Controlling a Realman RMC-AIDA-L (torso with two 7-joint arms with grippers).
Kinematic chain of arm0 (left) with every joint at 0, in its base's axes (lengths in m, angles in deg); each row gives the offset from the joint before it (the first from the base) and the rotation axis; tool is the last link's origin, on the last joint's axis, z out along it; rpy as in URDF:
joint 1: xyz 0 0 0.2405 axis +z
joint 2: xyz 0 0 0 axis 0.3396 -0.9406 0
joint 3: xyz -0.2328 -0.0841 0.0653 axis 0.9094 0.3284 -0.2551
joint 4: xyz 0 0 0 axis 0.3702 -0.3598 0.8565
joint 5: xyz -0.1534 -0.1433 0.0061 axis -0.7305 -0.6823 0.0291
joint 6: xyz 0 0 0 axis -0.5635 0.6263 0.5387
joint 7: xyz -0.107 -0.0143 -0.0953 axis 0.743 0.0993 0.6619
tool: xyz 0 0 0 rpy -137.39 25.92 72.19
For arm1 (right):
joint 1: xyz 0 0 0.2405 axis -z
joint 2: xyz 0 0 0 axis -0.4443 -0.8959 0
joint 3: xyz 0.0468 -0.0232 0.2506 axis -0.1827 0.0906 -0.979
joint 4: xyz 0 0 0 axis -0.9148 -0.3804 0.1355
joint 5: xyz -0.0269 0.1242 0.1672 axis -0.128 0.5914 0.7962
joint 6: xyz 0 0 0 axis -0.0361 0.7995 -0.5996
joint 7: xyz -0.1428 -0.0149 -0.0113 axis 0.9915 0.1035 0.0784
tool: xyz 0 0 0 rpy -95.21 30.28 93.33
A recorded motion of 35 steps. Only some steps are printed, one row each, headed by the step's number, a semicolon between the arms.
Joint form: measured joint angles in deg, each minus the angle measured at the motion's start. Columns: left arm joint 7, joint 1, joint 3, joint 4, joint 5, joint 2, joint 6; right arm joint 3, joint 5, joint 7, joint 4, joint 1, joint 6, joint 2.
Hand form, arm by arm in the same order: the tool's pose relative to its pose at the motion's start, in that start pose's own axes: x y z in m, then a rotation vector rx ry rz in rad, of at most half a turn. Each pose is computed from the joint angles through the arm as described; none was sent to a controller.
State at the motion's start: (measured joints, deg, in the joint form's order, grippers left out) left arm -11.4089 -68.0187 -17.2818 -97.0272 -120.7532 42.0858 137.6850; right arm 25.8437 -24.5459 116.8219 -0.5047 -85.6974 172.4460 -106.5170
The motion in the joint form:
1: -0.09 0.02 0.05 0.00 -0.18 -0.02 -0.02; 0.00 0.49 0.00 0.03 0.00 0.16 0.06
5: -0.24 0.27 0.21 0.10 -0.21 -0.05 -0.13; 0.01 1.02 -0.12 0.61 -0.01 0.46 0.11
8: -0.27 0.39 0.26 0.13 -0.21 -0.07 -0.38; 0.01 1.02 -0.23 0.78 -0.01 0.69 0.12
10: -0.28 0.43 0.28 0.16 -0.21 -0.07 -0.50; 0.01 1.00 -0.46 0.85 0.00 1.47 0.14
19: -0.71 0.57 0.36 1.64 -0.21 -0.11 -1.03; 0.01 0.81 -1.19 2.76 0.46 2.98 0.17
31: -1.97 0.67 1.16 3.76 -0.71 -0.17 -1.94; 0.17 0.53 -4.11 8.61 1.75 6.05 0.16
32: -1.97 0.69 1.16 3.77 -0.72 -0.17 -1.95; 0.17 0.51 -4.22 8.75 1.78 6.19 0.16
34: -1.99 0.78 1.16 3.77 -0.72 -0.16 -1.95; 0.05 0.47 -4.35 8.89 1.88 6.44 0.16
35: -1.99 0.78 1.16 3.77 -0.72 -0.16 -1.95; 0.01 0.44 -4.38 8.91 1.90 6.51 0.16
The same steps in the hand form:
1: 0.0001 0.0001 -0.0001 -0.0029 0.0009 0.0002; -0.0005 0.0009 -0.0005 -0.0074 -0.0029 0.0008
5: -0.0010 -0.0017 0.0003 -0.0031 0.0009 -0.0044; -0.0026 0.0029 -0.0023 -0.0139 -0.0101 -0.0033
8: -0.0010 -0.0026 0.0005 -0.0026 0.0043 -0.0067; -0.0026 0.0034 -0.0028 -0.0150 -0.0087 -0.0035
10: -0.0010 -0.0029 0.0006 -0.0025 0.0058 -0.0077; -0.0011 0.0043 -0.0031 -0.0215 0.0021 -0.0003
19: -0.0041 -0.0070 0.0051 -0.0011 -0.0071 -0.0173; -0.0010 0.0064 -0.0077 -0.0222 0.0063 -0.0037
31: -0.0070 -0.0127 0.0101 -0.0104 -0.0150 -0.0295; -0.0036 0.0128 -0.0212 -0.0131 -0.0031 -0.0050
32: -0.0071 -0.0127 0.0102 -0.0105 -0.0151 -0.0299; -0.0035 0.0130 -0.0215 -0.0133 -0.0023 -0.0043
34: -0.0076 -0.0131 0.0104 -0.0106 -0.0159 -0.0309; -0.0028 0.0129 -0.0220 -0.0146 -0.0010 -0.0008
35: -0.0076 -0.0131 0.0104 -0.0106 -0.0159 -0.0309; -0.0026 0.0128 -0.0221 -0.0148 -0.0004 0.0002

